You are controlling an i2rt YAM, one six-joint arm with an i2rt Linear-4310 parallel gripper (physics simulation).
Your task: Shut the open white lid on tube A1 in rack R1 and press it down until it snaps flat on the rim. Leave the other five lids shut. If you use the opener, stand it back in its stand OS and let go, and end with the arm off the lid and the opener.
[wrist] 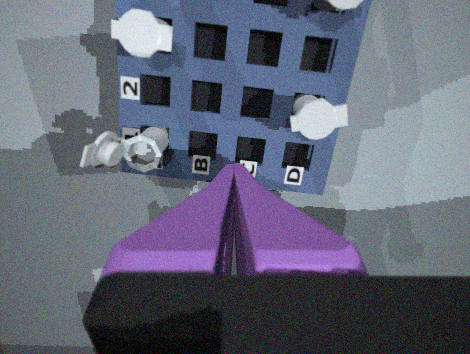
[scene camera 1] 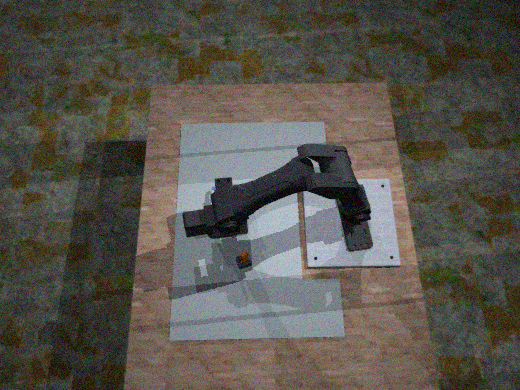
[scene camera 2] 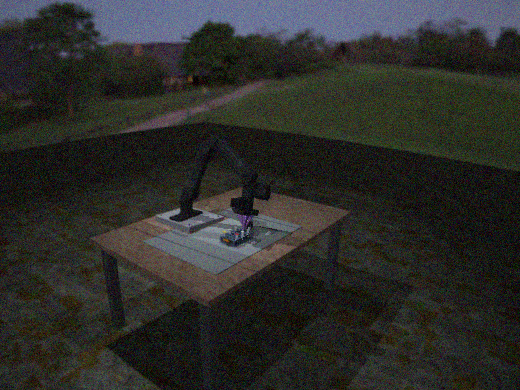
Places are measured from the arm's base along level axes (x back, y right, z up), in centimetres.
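Pixels of known places: gripper, between the fingertips: (wrist: 234,176) (scene camera 2: 244,230); arm's base, origin of its link: (scene camera 1: 352,215) (scene camera 2: 186,216).
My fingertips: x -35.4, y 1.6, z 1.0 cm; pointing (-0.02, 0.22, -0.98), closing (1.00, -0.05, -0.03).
Ahead of a thing's pixels: the offset from my fingertips to its top centre. "spot": to the spot under its first point. Level surfaces: height alone.
The blue rack R1 @(dx +0.6, dy +6.4, dz +3.3 cm) (wrist: 232,70) (scene camera 2: 235,240) has tube A1 @(spot: dx -3.3, dy +1.6, dz +1.0 cm) (wrist: 142,151) standing in its corner. The tube's white lid @(dx -3.8, dy +2.0, dz +2.9 cm) (wrist: 102,151) is open, hanging out over the rack's edge on the side away from B. White lids that look shut show at column A @(dx -2.5, dy +5.5, dz +1.8 cm) (wrist: 141,33), at column D @(dx +3.0, dy +2.7, dz +1.8 cm) (wrist: 318,118) and at the upper edge @(spot: dx +3.5, dy +6.0, dz +1.8 cm) (wrist: 345,2) of the wrist view; the others are not clear. My gripper (wrist: 234,176) (scene camera 2: 245,223) is shut and empty, its purple tips by labels B and C, right of A1. In scene camera 1 the arm hides the tips and most of the rack.
A small dark stand with an orange top @(spot: dx +3.1, dy -10.2, dz +3.1 cm) (scene camera 1: 243,258), probably the opener in OS, is on the grey mat @(dz -3.1 cm) (scene camera 1: 260,322) beside the arm. A white patch @(spot: dx -8.2, dy -9.2, dz -3.1 cm) (scene camera 1: 202,267) lies near it. The arm's base plate (scene camera 1: 385,225) is at the right. Shadows cross the mat.
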